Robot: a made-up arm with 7 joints.
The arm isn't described. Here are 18 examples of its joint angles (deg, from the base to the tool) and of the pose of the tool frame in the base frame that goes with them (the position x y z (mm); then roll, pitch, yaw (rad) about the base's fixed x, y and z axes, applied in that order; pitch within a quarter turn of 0, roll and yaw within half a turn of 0).
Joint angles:
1: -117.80 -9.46 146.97 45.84 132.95 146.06 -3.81
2: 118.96 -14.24 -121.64 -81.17 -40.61 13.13 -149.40
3: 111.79 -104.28 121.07 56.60 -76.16 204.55 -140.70
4: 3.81 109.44 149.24 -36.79 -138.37 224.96 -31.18
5: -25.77 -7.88 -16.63 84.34 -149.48 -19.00 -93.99
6: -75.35 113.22 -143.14 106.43 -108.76 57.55 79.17
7: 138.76 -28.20 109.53 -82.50 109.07 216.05 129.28
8: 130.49 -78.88 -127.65 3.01 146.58 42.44 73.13
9: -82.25 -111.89 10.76 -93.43 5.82 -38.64 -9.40
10: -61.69 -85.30 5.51 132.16 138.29 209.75 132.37
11: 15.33 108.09 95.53 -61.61 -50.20 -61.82 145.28
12: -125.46 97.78 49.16 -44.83 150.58 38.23 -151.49
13: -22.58 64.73 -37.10 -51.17 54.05 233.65 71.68
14: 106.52 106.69 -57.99 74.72 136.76 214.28 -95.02
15: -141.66 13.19 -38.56 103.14 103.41 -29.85 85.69
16: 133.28 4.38 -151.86 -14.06 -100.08 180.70 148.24
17: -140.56 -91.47 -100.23 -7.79 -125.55 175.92 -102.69
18: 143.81 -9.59 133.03 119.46 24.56 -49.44 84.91
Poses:
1: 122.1 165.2 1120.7 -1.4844 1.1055 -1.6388
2: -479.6 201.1 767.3 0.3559 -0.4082 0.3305
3: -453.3 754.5 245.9 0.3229 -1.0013 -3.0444
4: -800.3 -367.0 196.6 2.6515 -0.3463 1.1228
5: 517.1 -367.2 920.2 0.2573 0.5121 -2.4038
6: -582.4 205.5 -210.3 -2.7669 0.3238 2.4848
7: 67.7 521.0 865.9 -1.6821 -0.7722 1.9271
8: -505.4 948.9 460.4 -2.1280 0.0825 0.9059
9: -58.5 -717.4 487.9 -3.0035 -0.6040 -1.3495
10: 255.6 -258.1 29.0 -0.7536 -0.0176 1.7377
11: -586.5 -647.2 108.3 -1.2564 -0.1302 0.1613
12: 349.0 865.5 -128.3 2.7041 -0.2374 -2.3020
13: -726.2 433.6 529.3 -1.9459 -0.6216 -2.4596
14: 516.8 -616.1 412.4 -2.5920 1.0208 -0.6302
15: -464.2 -8.4 808.5 -0.5523 1.1567 -1.6086
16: -11.6 147.7 1192.2 1.4887 -0.8459 2.7021
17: -708.9 -577.9 111.0 2.9229 -0.7684 2.7539
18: 88.8 -311.7 617.5 1.8337 0.5990 3.1079
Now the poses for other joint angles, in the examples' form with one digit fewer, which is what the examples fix.
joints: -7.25 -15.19 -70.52 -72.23 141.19 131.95 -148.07
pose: 214 235 1017 -0.129 0.543 1.970
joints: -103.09 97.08 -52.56 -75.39 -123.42 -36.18 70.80
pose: 459 455 -13 1.755 -0.090 -1.152
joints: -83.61 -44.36 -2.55 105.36 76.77 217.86 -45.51
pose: 65 -560 324 0.128 -0.863 -0.291
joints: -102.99 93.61 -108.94 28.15 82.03 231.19 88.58
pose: -151 940 258 -2.016 0.372 -2.794
